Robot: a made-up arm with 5 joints.
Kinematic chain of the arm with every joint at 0, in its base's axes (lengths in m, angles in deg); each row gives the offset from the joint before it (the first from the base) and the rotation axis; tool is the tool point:
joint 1: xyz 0 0 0.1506 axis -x
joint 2: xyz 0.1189 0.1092 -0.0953 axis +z
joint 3: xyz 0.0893 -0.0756 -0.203 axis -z
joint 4: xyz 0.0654 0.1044 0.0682 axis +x
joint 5: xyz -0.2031 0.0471 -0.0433 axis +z
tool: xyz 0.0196 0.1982 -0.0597
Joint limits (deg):
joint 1: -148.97..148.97
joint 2: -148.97..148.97
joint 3: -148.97..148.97
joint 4: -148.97..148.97
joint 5: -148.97..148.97
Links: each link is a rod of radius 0.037 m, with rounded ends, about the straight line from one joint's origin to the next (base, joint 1, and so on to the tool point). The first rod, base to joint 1, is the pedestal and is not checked.
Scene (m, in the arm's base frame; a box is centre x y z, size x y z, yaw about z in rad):
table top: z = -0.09
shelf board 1: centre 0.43 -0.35 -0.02 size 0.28 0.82 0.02 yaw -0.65
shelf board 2: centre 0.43 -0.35 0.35 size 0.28 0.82 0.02 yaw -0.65
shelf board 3: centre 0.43 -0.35 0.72 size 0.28 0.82 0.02 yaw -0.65
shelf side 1: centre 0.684 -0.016 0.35 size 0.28 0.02 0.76 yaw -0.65
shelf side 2: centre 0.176 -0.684 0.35 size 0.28 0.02 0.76 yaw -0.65
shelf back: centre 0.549 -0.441 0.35 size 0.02 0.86 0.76 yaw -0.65
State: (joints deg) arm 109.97 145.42 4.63 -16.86 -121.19
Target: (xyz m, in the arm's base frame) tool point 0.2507 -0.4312 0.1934
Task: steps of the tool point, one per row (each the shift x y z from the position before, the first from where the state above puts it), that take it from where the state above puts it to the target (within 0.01 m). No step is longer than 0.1 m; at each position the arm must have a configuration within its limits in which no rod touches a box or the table.
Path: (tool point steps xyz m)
1: 0.0165 -0.0194 0.0219
2: 0.0243 -0.0199 0.0218
3: 0.0361 -0.0179 0.0264
4: 0.0483 -0.0103 0.0362
5: 0.0574 0.0046 0.0492

